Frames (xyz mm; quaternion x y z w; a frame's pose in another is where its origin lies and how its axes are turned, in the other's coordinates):
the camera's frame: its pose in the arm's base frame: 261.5 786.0 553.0 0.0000 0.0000 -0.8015 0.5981
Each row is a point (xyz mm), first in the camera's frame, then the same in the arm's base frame.
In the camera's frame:
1: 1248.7 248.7 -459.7
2: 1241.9 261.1 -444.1
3: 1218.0 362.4 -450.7
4: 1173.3 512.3 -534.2
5: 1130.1 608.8 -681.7
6: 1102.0 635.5 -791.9
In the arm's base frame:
1: 144.5 -481.8 93.3
2: 158.3 -478.8 108.9
3: 262.2 -484.8 102.3
4: 418.6 -484.6 18.8
5: 523.4 -470.6 -128.7
6: 557.0 -451.3 -238.9

